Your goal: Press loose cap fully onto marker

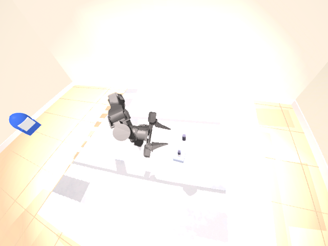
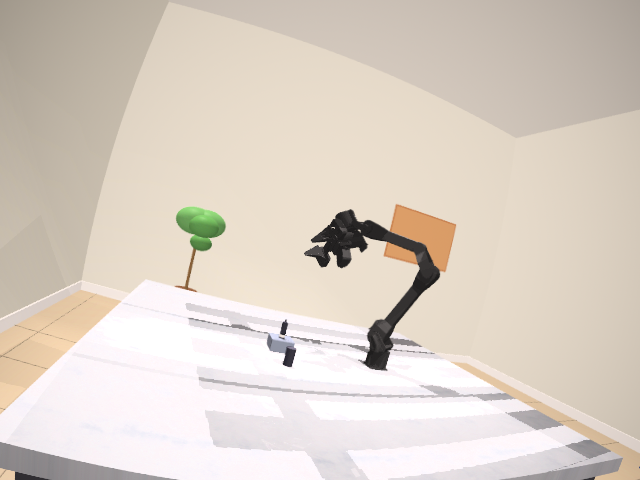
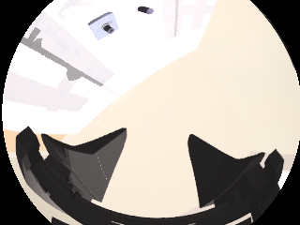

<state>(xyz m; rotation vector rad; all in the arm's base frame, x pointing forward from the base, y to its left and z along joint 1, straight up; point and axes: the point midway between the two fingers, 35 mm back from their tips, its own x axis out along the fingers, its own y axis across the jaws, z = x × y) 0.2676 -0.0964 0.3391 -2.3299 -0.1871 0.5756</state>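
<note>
My gripper tip is 30 mm short of the dark cap, 190 mm to the right of it and 300 mm above it. The rest, counted from my gripper tip: holder block: 20 mm ahead, 50 mm to the left, 310 mm below.
</note>
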